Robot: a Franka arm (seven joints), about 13 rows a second.
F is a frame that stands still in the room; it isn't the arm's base.
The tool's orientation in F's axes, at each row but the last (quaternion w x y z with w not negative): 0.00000, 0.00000, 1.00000, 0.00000; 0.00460, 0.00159, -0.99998, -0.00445; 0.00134, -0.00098, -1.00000, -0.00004; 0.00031, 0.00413, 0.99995, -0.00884
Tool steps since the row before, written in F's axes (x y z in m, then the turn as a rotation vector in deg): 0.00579, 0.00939, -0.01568, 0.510, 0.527, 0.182; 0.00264, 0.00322, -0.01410, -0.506, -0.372, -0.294; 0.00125, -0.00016, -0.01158, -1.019, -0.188, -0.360; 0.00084, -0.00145, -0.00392, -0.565, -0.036, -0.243
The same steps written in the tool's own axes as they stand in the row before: -0.00579, 0.00939, 0.01568, -0.510, 0.527, -0.182; -0.00278, 0.00309, 0.01410, 0.504, -0.373, 0.295; -0.00128, -0.00016, 0.01158, 1.018, -0.190, 0.363; -0.00085, -0.00137, 0.00395, 0.565, -0.036, 0.243
